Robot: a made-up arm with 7 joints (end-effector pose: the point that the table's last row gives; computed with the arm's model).
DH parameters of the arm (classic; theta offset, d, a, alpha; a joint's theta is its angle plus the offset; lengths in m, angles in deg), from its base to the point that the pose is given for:
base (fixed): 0 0.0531 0.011 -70
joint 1: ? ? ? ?
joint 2: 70 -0.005 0 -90
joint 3: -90 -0.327 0.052 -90
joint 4: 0 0.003 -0.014 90
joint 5: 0 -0.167 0.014 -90
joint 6: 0 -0.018 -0.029 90
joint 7: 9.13 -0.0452 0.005 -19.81
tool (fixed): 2.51 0.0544 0 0
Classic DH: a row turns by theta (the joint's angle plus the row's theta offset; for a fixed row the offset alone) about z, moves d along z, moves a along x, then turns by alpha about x.
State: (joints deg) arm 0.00 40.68 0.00 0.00 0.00 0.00 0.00
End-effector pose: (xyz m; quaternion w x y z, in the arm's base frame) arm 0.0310 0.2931 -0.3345 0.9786 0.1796 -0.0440 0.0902
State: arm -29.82 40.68 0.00 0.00 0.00 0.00 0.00
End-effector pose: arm 0.2593 0.2687 -0.2673 0.9429 0.1479 -0.2950 0.0445
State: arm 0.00 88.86 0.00 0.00 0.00 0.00 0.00
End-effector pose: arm 0.0310 0.4600 0.0273 0.8201 0.5634 -0.0770 0.0644
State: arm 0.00 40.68 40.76 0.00 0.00 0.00 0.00
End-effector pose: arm 0.0223 0.3048 -0.3245 0.8835 0.1595 -0.2160 0.3838
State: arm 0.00 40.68 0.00 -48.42 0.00 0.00 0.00
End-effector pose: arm 0.1605 0.2710 -0.3087 0.9030 0.1240 -0.3925 -0.1234
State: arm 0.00 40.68 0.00 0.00 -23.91 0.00 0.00
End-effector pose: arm 0.0325 0.2970 -0.3311 0.9775 0.1810 0.0608 -0.0897
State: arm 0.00 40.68 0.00 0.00 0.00 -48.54 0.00
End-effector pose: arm 0.0356 0.3076 -0.3514 0.9026 0.1238 -0.3933 -0.1240
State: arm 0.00 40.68 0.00 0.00 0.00 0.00 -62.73
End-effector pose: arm 0.0468 0.2840 -0.3424 0.8861 0.1666 0.2235 -0.3702
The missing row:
joint 1: 90 -0.0332 0.0093 90
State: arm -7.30 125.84 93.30 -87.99 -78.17 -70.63 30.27
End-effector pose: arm -0.0564 0.1107 0.4349 0.0288 0.7942 -0.1111 -0.5967
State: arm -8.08 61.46 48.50 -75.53 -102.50 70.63 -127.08
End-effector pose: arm 0.1634 0.3913 -0.0252 0.3784 0.2800 0.8782 0.0852
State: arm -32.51 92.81 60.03 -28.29 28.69 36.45 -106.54
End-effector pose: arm 0.0970 0.4116 0.2047 0.8058 0.5278 -0.2558 -0.0819
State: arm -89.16 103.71 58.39 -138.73 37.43 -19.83 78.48
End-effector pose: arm -0.1043 0.1439 0.2337 0.3346 0.0510 0.4784 0.8103
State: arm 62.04 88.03 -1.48 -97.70 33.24 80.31 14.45
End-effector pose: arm -0.0095 0.3163 -0.0614 0.8939 0.2901 0.3277 0.0973
